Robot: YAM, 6 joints.
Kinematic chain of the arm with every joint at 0, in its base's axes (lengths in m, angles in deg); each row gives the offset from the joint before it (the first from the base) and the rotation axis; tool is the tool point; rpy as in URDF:
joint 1: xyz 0 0 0.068 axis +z
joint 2: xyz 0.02 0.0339 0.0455 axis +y
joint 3: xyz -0.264 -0.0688 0 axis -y
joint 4: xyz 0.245 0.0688 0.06 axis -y
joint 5: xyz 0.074 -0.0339 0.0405 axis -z
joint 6: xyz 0.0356 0 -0.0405 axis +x
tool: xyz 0 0 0 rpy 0 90 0
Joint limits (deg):
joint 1: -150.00..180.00
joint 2: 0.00..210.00
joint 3: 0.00..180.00
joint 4: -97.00..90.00
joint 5: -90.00..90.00
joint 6: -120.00..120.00
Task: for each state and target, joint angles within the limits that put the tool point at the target. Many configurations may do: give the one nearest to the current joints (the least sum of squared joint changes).
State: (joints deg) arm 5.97 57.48 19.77 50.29 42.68 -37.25
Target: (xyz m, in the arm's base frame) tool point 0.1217 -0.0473 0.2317
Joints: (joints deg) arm -9.14 33.62 3.15 57.87 50.23 -37.25
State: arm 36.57 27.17 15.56 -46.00 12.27 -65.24
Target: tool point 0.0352 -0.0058 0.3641
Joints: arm 19.70 13.13 49.06 -36.86 29.12 -65.24
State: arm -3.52 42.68 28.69 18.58 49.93 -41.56
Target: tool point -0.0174 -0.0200 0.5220
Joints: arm -9.12 27.03 64.42 27.65 39.21 -41.56
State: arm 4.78 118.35 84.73 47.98 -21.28 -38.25
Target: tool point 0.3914 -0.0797 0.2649
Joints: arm -13.41 100.91 59.15 47.44 -21.86 -38.25
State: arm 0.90 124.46 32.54 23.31 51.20 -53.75
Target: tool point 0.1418 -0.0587 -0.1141
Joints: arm -12.46 157.03 32.36 21.66 48.68 -53.75
